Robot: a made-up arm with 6 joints.
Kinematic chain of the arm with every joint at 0, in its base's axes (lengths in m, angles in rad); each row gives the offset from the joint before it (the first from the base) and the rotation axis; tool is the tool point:
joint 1: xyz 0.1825 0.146 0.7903 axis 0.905 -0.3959 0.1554
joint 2: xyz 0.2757 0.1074 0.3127 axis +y
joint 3: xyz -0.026 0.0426 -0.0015 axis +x
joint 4: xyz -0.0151 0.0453 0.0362 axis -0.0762 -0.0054 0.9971
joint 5: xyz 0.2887 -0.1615 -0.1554 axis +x
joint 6: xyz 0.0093 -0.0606 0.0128 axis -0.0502 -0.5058 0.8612
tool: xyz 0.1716 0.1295 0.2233
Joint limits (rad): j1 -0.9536..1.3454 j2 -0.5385..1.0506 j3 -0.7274..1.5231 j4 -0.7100..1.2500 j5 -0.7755..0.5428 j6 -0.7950..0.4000
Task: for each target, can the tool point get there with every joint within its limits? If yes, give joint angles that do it. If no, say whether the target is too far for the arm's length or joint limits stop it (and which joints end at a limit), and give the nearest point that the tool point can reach.
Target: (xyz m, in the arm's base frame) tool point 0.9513 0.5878 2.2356
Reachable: no: too far | nearest point 0.7010 0.4201 1.7248 | short by 0.593 m
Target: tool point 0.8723 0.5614 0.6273
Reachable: yes | joints -0.7543 -0.0569 -0.5437 0.7980 0.3371 0.3020
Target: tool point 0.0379 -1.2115 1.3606
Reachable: no: too far | nearest point 0.1565 -0.7262 1.3282 | short by 0.501 m
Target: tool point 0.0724 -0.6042 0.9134
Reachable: no: joint limits stop it (at a limit: joint 1, joint 2, joint 3, joint 4, joint 5) | nearest point 0.2141 -0.5549 1.0072 | short by 0.177 m
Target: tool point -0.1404 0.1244 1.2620
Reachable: no: joint limits stop it (at a limit: joint 1, joint 2, joint 4, joint 5) | nearest point -0.0532 0.1450 1.2497 | short by 0.090 m
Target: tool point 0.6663 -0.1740 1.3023
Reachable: yes | joints 1.0135 0.1223 0.1274 -0.0153 0.2644 0.2286
